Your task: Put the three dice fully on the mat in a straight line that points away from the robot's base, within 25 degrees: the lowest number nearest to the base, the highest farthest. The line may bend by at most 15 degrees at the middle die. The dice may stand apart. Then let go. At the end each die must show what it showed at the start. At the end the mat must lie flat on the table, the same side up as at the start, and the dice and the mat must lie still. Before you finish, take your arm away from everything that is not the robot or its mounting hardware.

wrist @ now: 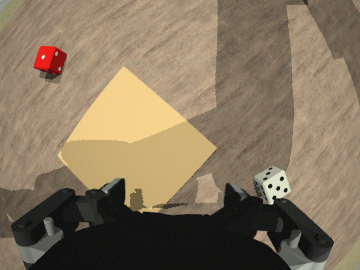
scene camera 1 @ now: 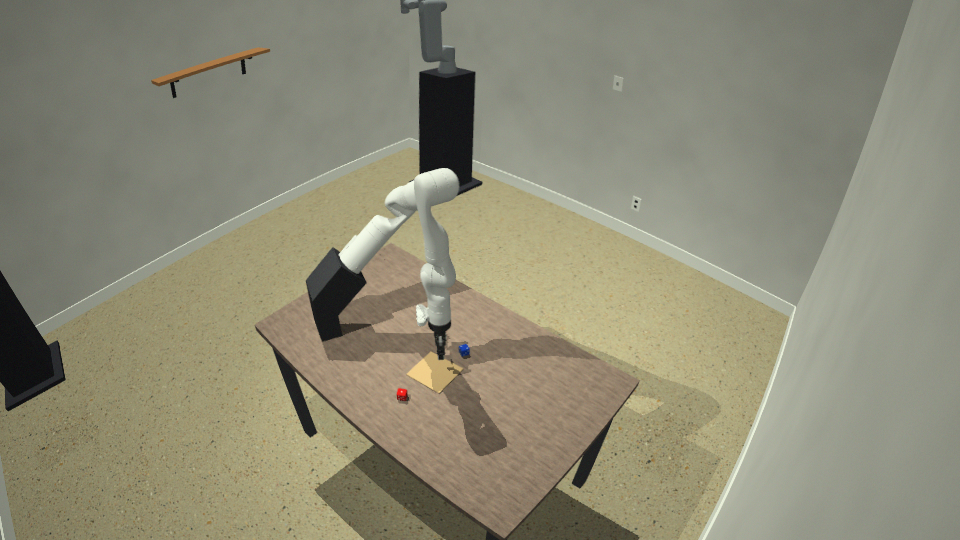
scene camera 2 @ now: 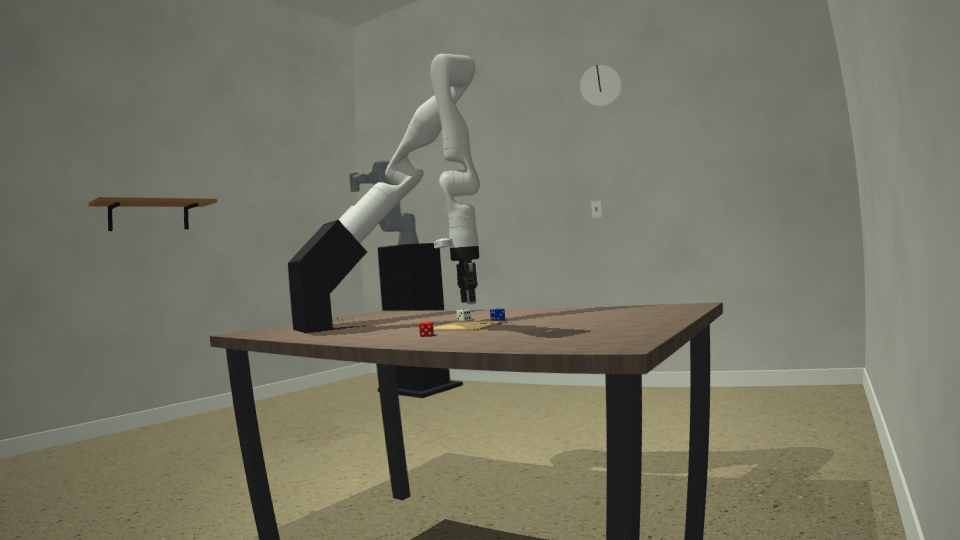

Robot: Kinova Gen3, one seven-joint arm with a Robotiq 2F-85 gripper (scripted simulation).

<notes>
In view: the gripper (scene camera 2: 468, 303), a white die (wrist: 272, 183) and a tan mat (scene camera 1: 435, 374).
The tan mat is seen too in the wrist view (wrist: 129, 132). The gripper shows as well in the wrist view (wrist: 174, 192).
</notes>
